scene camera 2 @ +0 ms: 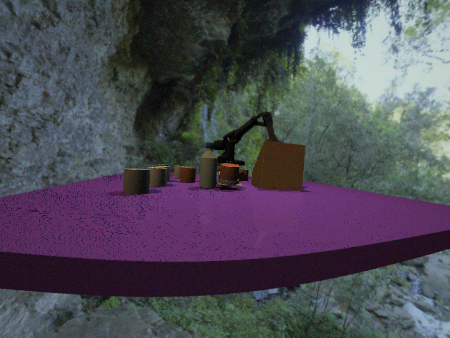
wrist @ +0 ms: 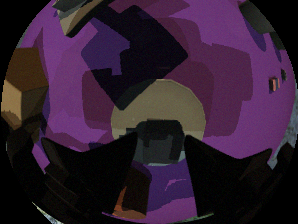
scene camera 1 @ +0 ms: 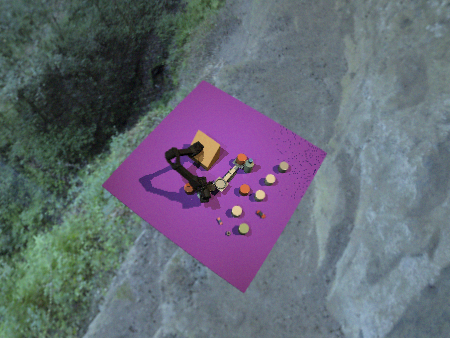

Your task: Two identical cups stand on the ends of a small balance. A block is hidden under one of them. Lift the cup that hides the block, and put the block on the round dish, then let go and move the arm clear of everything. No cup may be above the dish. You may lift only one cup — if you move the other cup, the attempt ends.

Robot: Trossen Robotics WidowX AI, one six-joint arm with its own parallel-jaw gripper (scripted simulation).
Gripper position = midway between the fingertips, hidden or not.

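Visible: the gripper (wrist: 161, 138); also a round dish (wrist: 161, 99).
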